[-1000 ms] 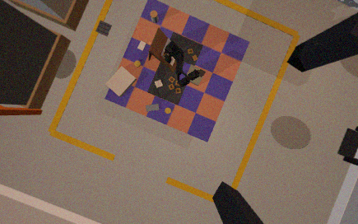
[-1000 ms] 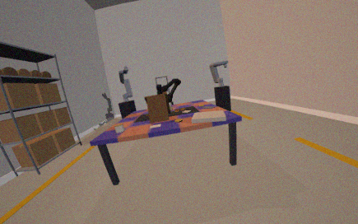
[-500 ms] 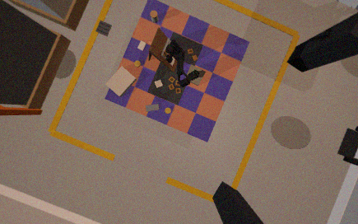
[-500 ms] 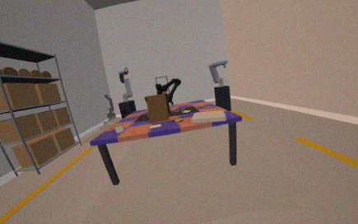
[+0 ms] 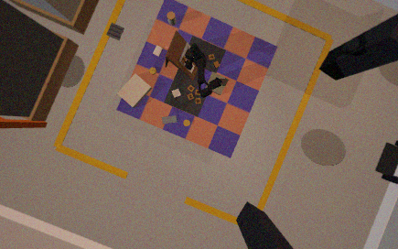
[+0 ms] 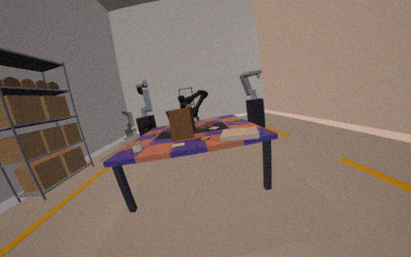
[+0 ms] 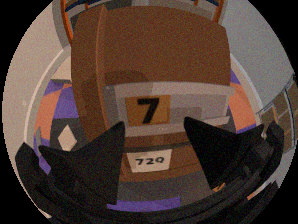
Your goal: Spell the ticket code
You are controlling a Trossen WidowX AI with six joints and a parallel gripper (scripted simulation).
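My gripper tip is 20 mm short of the brown letter tile, 10 mm to the right of it and 20 mm above it. The rest, counted from my gripper tip: grey block: 130 mm behind, 560 mm to the left, 170 mm below; white ticket: 40 mm behind, 110 mm below; dark mat: 140 mm behind, 20 mm to the left, 180 mm below.
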